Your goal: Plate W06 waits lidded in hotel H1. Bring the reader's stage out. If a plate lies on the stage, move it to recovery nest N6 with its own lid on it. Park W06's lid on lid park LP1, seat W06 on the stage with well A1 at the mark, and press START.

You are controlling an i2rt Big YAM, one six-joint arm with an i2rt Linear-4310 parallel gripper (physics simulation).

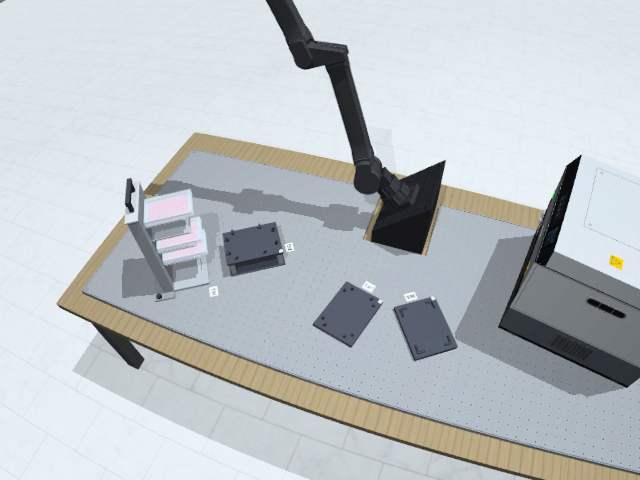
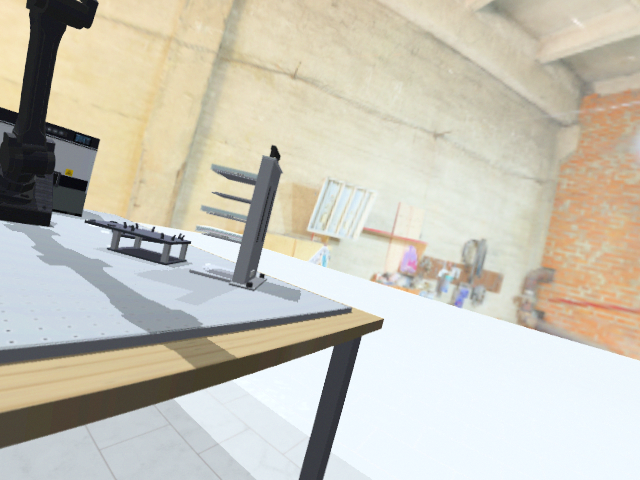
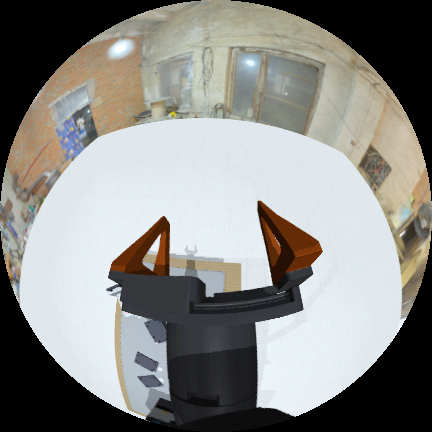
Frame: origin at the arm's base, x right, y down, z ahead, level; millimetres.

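Where they show: gripper, fingertip midpoint: point(image 3: 209, 212); arm's base, link origin: point(image 1: 401, 201) point(image 2: 14, 184).
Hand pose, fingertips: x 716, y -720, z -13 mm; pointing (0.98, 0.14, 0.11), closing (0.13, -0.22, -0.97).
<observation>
Things, the pixels of their top centre, and the offset from my fingertips. "*": a spot on its surface instead.
- top plate, top centre: point(image 1: 167, 205) point(image 2: 240, 172) dx -199, dy +542, dz +401 mm
- lower plate, top centre: point(image 2: 225, 231) point(image 1: 183, 244) dx -199, dy +702, dz +401 mm
- flat dark pad with small pegs, surface spot: point(image 1: 347, 314) point(image 3: 144, 361) * dx -682, dy +806, dz +386 mm
- pad with corner brackets, surface spot: point(image 1: 426, 329) point(image 3: 148, 381) * dx -894, dy +804, dz +358 mm
- reader, top centre: point(image 1: 634, 223) point(image 2: 51, 128) dx -1304, dy +463, dz +128 mm
- black top handle, surface spot: point(image 1: 129, 194) * dx -147, dy +466, dz +458 mm
Hotel H1 point(image 1: 149, 253) point(image 2: 256, 222) stands at the table's left end, with pink-welled plates on several levels. The top plate point(image 1: 168, 207) and a lower plate point(image 1: 184, 253) show; which is W06, and whether each is lidded, I cannot tell. A flat dark pad with small pegs point(image 1: 347, 314) point(image 3: 146, 361), apparently LP1, lies near the middle. A pad with corner brackets point(image 1: 426, 329) point(image 3: 150, 381), apparently N6, lies right of it. The reader point(image 1: 573, 315) point(image 2: 77, 178) is at the right; its stage does not show. My gripper point(image 3: 209, 212) is open and empty, high above the table.
A raised dark stand with pegs point(image 1: 253, 242) point(image 2: 147, 235) point(image 3: 156, 331) is beside the hotel; its label is unreadable. The arm's black base point(image 1: 405, 222) is at the table's back edge, between the hotel and the reader. The hotel has a black top handle point(image 1: 129, 194) point(image 2: 275, 152).
</observation>
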